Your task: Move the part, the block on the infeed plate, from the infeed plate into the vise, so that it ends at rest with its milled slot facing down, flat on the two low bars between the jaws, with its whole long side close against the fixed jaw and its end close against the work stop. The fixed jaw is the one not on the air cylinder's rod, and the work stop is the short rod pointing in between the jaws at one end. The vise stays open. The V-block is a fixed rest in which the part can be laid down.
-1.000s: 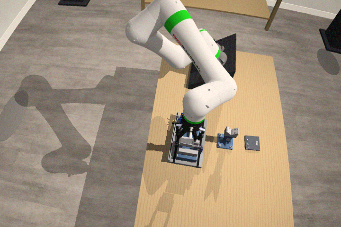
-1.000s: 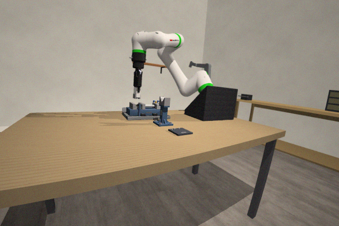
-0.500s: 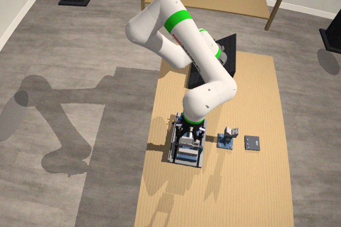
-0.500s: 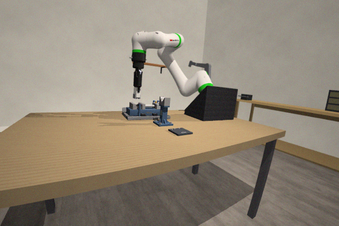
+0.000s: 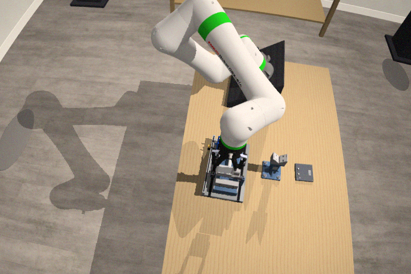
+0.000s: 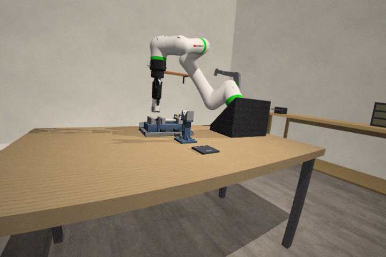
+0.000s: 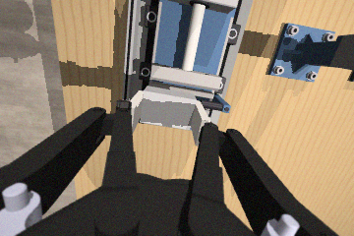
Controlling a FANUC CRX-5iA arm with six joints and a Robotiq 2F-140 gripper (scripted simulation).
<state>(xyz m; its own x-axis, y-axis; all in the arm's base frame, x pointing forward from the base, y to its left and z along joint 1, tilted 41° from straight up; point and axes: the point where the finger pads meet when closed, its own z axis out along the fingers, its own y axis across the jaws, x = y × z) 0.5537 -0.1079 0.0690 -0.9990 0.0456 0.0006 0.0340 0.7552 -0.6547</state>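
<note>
The part lies 30 mm below my hand. From my hand the other things lie so: white cylinder rod 80 mm behind, 20 mm to the left, 90 mm below; then moving jaw 30 mm behind, 20 mm to the left, 90 mm below; then work stop 70 mm to the left, 80 mm below.
</note>
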